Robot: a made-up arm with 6 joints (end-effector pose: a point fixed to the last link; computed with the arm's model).
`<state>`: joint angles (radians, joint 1 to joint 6).
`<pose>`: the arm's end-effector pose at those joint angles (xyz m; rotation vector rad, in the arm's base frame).
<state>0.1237 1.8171 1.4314 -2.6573 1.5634 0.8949</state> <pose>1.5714 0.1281 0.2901 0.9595 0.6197 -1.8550</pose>
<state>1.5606 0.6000 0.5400 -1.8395 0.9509 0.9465</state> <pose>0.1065 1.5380 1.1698 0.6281 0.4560 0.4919</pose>
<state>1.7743 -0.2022 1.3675 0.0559 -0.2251 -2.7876</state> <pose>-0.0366 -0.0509 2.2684 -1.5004 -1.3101 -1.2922</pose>
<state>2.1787 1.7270 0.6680 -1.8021 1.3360 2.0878</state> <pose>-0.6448 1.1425 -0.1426 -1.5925 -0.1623 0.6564</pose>
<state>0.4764 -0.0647 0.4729 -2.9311 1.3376 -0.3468</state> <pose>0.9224 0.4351 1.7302 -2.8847 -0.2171 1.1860</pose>
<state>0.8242 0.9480 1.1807 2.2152 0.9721 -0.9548</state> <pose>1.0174 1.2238 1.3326 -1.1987 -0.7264 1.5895</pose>
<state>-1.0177 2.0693 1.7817 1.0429 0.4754 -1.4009</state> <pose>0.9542 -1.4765 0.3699 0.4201 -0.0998 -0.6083</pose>
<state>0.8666 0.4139 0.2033 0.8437 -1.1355 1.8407</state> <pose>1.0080 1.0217 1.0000 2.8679 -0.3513 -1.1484</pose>
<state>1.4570 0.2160 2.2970 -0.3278 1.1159 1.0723</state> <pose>-0.0194 -0.4861 1.8927 1.8137 -1.4898 -0.7686</pose>
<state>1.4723 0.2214 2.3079 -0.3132 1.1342 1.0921</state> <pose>-0.0137 -0.4880 1.8842 1.8138 -1.4619 -0.8066</pose>
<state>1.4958 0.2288 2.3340 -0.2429 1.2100 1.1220</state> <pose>-0.0110 -0.4987 1.8542 1.8159 -1.4223 -0.9561</pose>
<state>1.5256 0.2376 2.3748 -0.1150 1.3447 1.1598</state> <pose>-0.0137 -0.5139 1.8030 1.8143 -1.3662 -1.2182</pose>
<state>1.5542 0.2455 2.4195 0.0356 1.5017 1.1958</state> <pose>-0.0216 -0.5241 1.7466 1.8032 -1.3028 -1.5198</pose>
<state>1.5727 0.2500 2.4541 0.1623 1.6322 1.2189</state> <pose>-0.0311 -0.5269 1.7036 1.7858 -1.2573 -1.7683</pose>
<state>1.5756 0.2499 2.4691 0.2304 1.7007 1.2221</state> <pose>-0.0395 -0.5270 1.6834 1.7740 -1.2516 -1.8992</pose>
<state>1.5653 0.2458 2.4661 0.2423 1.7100 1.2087</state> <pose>-0.0465 -0.5281 1.6822 1.7727 -1.2818 -1.9198</pose>
